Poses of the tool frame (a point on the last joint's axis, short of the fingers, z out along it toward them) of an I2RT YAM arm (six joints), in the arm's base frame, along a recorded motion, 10 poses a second.
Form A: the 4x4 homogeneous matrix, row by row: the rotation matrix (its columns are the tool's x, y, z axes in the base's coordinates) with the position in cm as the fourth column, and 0 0 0 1 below. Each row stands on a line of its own.
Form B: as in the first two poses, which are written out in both.
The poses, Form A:
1:
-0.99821, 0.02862, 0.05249, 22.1
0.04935, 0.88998, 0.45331, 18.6
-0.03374, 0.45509, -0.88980, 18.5
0, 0, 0, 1
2:
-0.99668, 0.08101, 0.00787, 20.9
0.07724, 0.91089, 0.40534, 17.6
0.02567, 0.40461, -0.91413, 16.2
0, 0, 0, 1
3:
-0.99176, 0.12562, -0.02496, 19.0
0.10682, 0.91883, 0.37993, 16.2
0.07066, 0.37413, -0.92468, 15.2
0, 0, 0, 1
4:
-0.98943, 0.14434, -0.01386, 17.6
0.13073, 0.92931, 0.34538, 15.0
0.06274, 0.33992, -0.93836, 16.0
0, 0, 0, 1
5:
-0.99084, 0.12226, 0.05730, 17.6
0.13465, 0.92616, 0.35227, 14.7
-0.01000, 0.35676, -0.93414, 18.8
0, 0, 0, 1
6:
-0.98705, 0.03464, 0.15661, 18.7
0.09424, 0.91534, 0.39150, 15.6
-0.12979, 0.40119, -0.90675, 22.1
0, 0, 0, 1
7:
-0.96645, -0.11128, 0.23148, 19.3
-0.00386, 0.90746, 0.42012, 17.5
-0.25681, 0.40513, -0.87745, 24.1
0, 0, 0, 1
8:
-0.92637, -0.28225, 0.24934, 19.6
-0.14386, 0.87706, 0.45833, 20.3
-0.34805, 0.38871, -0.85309, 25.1
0, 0, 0, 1
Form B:
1: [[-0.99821, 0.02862, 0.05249], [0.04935, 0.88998, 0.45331], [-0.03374, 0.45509, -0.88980]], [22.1, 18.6, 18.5]
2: [[-0.99668, 0.08101, 0.00787], [0.07724, 0.91089, 0.40534], [0.02567, 0.40461, -0.91413]], [20.9, 17.6, 16.2]
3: [[-0.99176, 0.12562, -0.02496], [0.10682, 0.91883, 0.37993], [0.07066, 0.37413, -0.92468]], [19.0, 16.2, 15.2]
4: [[-0.98943, 0.14434, -0.01386], [0.13073, 0.92931, 0.34538], [0.06274, 0.33992, -0.93836]], [17.6, 15.0, 16.0]
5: [[-0.99084, 0.12226, 0.05730], [0.13465, 0.92616, 0.35227], [-0.01000, 0.35676, -0.93414]], [17.6, 14.7, 18.8]
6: [[-0.98705, 0.03464, 0.15661], [0.09424, 0.91534, 0.39150], [-0.12979, 0.40119, -0.90675]], [18.7, 15.6, 22.1]
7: [[-0.96645, -0.11128, 0.23148], [-0.00386, 0.90746, 0.42012], [-0.25681, 0.40513, -0.87745]], [19.3, 17.5, 24.1]
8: [[-0.92637, -0.28225, 0.24934], [-0.14386, 0.87706, 0.45833], [-0.34805, 0.38871, -0.85309]], [19.6, 20.3, 25.1]
